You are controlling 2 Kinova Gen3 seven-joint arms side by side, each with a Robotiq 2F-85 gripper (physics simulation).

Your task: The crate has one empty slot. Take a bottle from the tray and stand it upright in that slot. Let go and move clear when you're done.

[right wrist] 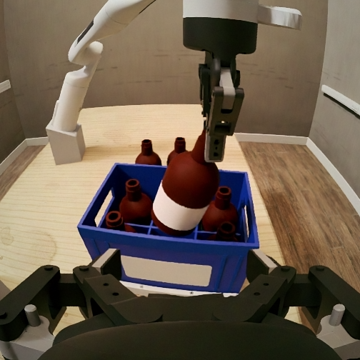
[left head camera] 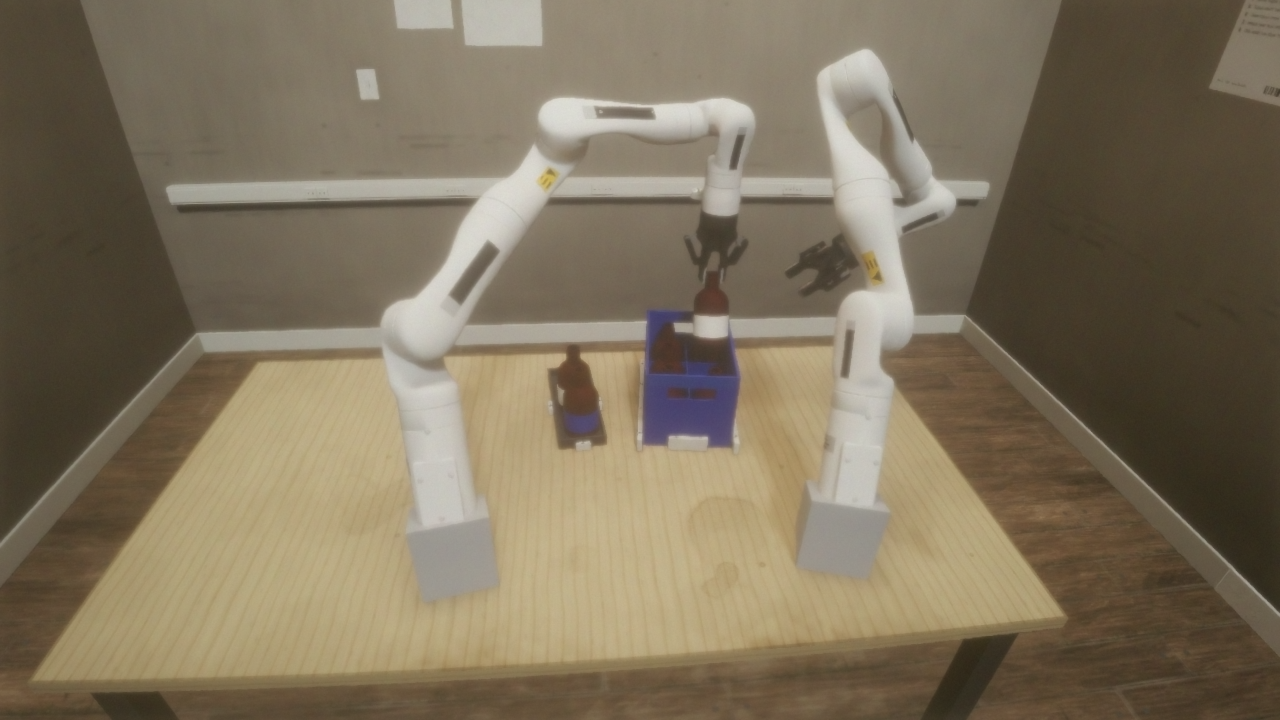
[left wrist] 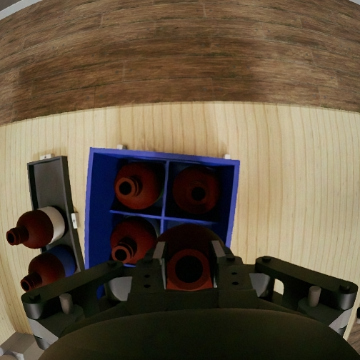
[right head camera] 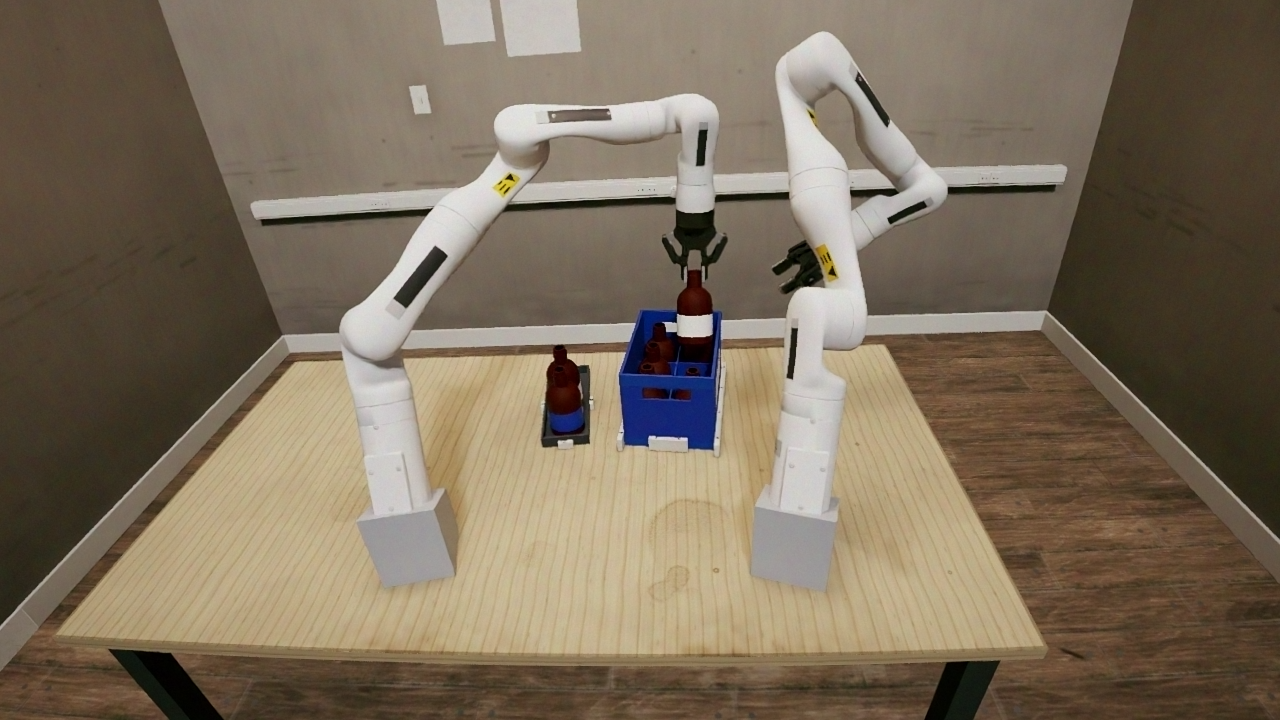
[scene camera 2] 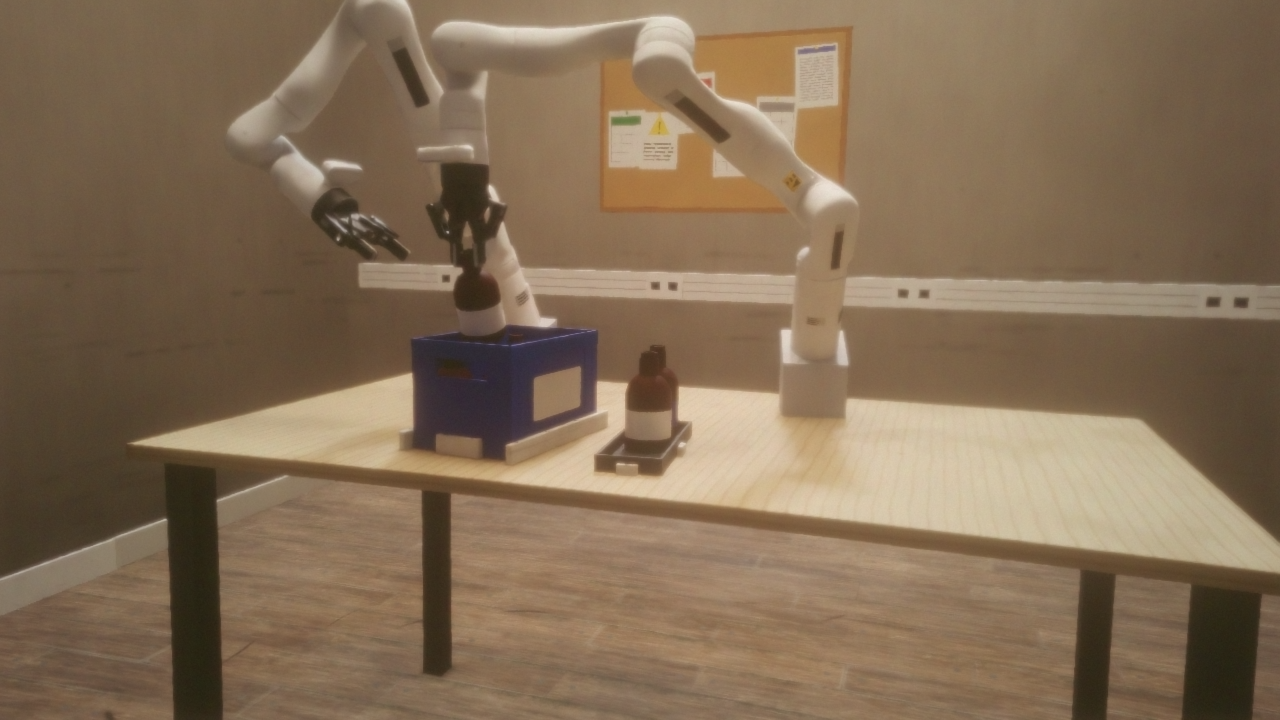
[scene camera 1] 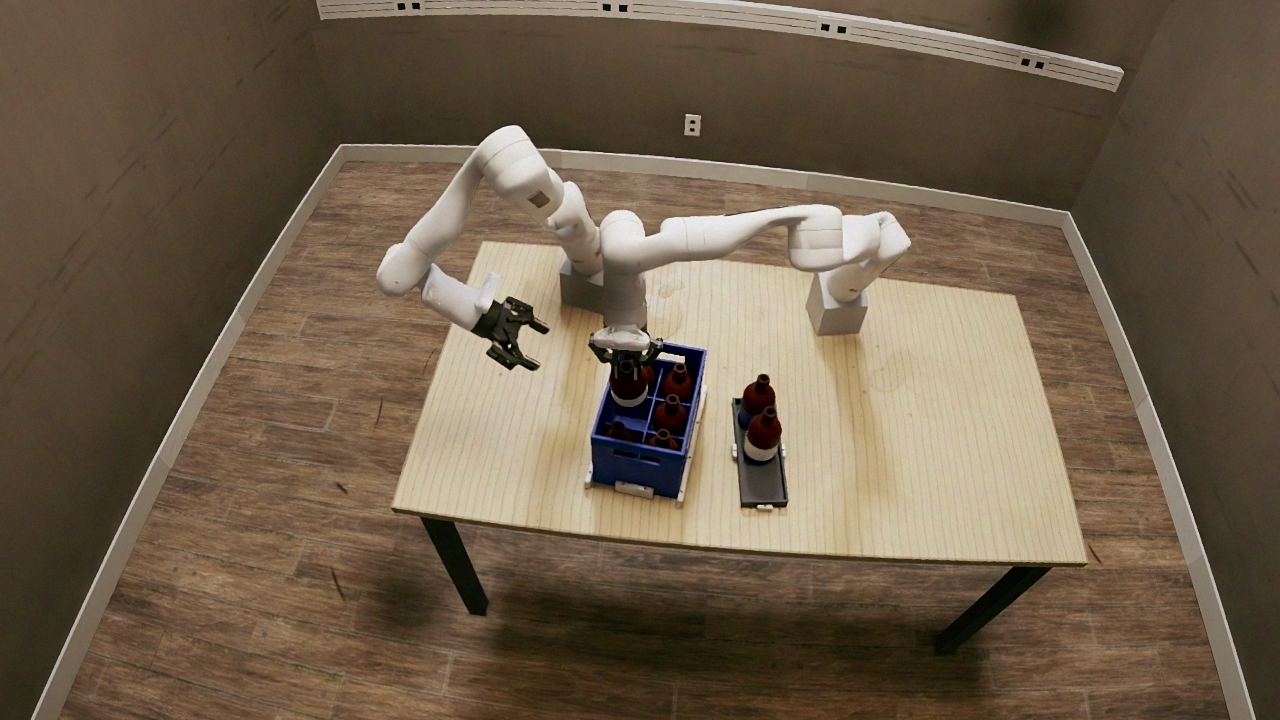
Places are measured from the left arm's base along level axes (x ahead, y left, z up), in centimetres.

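Pixels of known places: left gripper, fingertip midpoint: (left head camera: 711, 282) (right head camera: 694, 281) (scene camera 2: 468, 267) (scene camera 1: 626, 375); right gripper, fingertip midpoint: (left head camera: 792, 284) (right head camera: 777, 281) (scene camera 2: 391, 257) (scene camera 1: 543, 349); left arm's base at its link origin: (left head camera: 447, 512) (right head camera: 403, 503) (scene camera 2: 813, 346) (scene camera 1: 843, 284); right arm's base at its link origin: (left head camera: 845, 495) (right head camera: 798, 502) (scene camera 1: 590, 257).
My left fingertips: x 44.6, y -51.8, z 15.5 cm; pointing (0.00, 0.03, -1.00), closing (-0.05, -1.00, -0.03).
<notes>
For each thing: its middle in the pictures, then the offset to it from my left fingertips.
- brown bottle with a white label, body centre: (scene camera 2: 477, 296) (scene camera 1: 628, 380) (right head camera: 694, 307) (left head camera: 711, 308) dx -2.6, dy +0.2, dz -4.7 cm
- blue crate at the middle of its body: (scene camera 2: 510, 386) (scene camera 1: 649, 416) (right head camera: 675, 375) (left head camera: 687, 375) dx -5.0, dy +4.9, dz -19.7 cm
- dark tray at the middle of its body: (scene camera 2: 647, 444) (scene camera 1: 759, 450) (left head camera: 575, 404) (right head camera: 567, 403) dx -2.3, dy +29.4, dz -27.2 cm
- white-labelled bottle at the middle of its body: (scene camera 2: 648, 400) (scene camera 1: 764, 432) (left head camera: 574, 378) (right head camera: 563, 377) dx -2.3, dy +29.4, dz -20.2 cm
My left gripper (left head camera: 713, 273) (right head camera: 694, 271) (scene camera 1: 628, 368) (scene camera 2: 466, 257) is shut on the neck of a brown bottle with a white label (left head camera: 711, 326) (right head camera: 694, 325) (scene camera 1: 629, 392) (right wrist: 180, 210). The bottle hangs upright, its base just inside the top of the blue crate (left head camera: 689, 420) (right head camera: 671, 420) (scene camera 2: 460, 411) (left wrist: 95, 210), over the near middle slot in the right wrist view. Its base is partly hidden by the crate wall. Brown bottles stand in the slots around it. My right gripper (scene camera 1: 541, 347) (scene camera 2: 389, 254) (right wrist: 183, 264) is open and empty, beside and above the crate.
A dark tray (scene camera 1: 762, 488) (left wrist: 50, 180) stands beside the crate. It holds a white-labelled bottle (scene camera 1: 762, 438) (left wrist: 37, 229) and a blue-labelled bottle (left wrist: 52, 267). Small white blocks line the bases of the crate and tray.
</notes>
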